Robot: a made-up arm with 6 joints. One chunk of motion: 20 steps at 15 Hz.
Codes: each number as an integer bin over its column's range. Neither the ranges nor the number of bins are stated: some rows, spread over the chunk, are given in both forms.
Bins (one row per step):
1: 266 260 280 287 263 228
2: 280 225 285 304 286 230
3: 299 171 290 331 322 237
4: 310 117 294 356 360 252
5: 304 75 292 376 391 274
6: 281 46 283 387 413 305
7: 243 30 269 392 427 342
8: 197 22 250 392 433 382
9: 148 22 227 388 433 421
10: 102 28 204 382 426 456
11: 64 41 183 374 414 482
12: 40 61 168 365 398 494
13: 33 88 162 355 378 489
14: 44 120 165 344 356 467
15: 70 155 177 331 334 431
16: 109 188 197 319 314 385
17: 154 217 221 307 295 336
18: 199 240 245 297 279 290
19: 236 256 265 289 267 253
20: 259 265 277 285 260 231
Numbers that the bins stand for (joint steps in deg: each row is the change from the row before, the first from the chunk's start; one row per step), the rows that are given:
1: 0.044 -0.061 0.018 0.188 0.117 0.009
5: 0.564 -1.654 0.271 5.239 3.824 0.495
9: -1.573 -2.111 -1.102 5.920 5.041 2.049
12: -3.052 -1.775 -2.349 4.614 4.027 2.820
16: -2.107 -0.681 -1.736 2.004 1.594 1.668
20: -0.052 -0.018 -0.046 0.074 0.030 0.041
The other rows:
2: 0.236 -0.363 0.123 1.152 0.783 0.031
3: 0.496 -0.828 0.229 2.685 1.826 0.105
4: 0.647 -1.293 0.314 4.104 2.927 0.263
6: 0.249 -1.904 0.081 5.863 4.462 0.823
7: -0.271 -2.042 -0.215 6.147 4.867 1.214
8: -0.901 -2.111 -0.616 6.147 5.041 1.637
10: -2.203 -2.059 -1.588 5.579 4.838 2.419
11: -2.723 -1.947 -2.032 5.125 4.491 2.694
13: -3.148 -1.542 -2.476 4.047 3.448 2.768
14: -2.997 -1.267 -2.413 3.423 2.811 2.535
15: -2.641 -0.965 -2.159 2.685 2.174 2.155
17: -1.490 -0.432 -1.229 1.323 1.044 1.151
18: -0.874 -0.233 -0.722 0.755 0.581 0.665
19: -0.367 -0.096 -0.299 0.301 0.233 0.274

